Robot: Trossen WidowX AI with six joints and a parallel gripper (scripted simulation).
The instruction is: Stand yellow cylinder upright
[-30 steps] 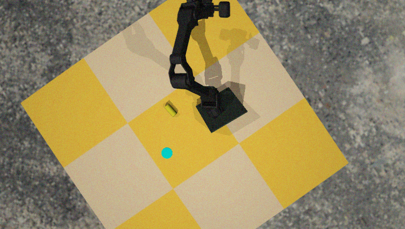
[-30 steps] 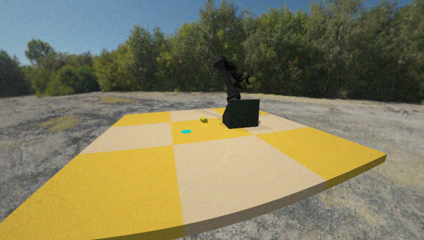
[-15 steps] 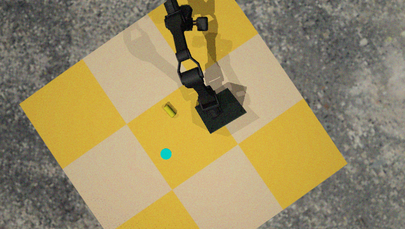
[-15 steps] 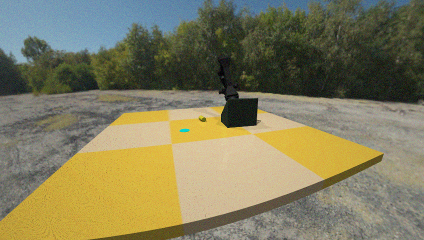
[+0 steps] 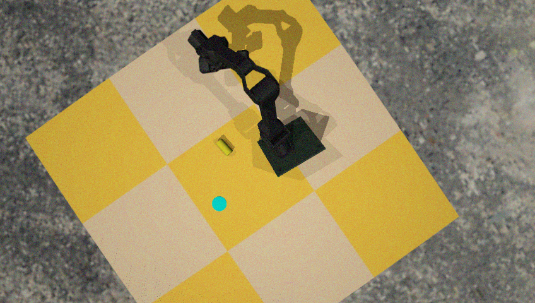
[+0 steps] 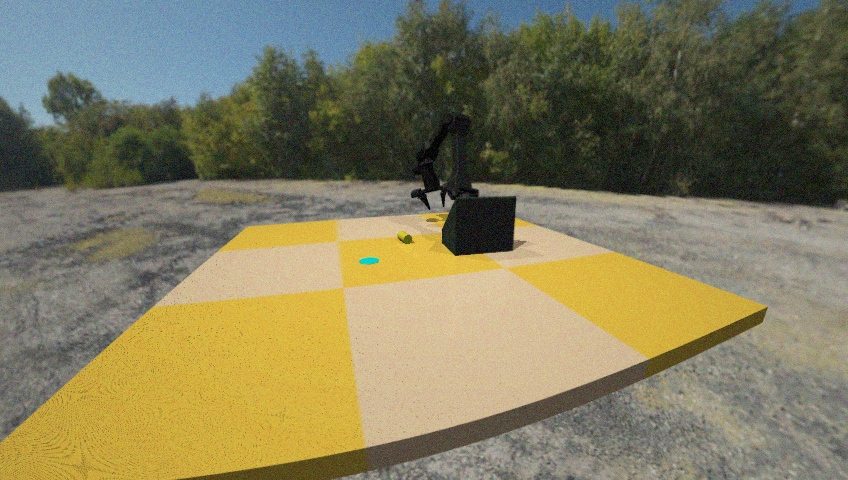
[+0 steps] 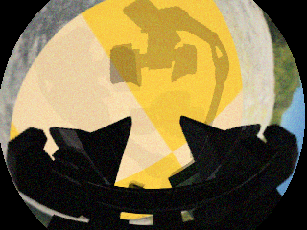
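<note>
My gripper tip is now 23 cm short of the yellow tall cylinder, 22 cm to the right of it and 6 cm above it. The rest, counted from my gripper tip: cyan circle (40 cm ahead, 38 cm to the left, 7 cm below).
</note>
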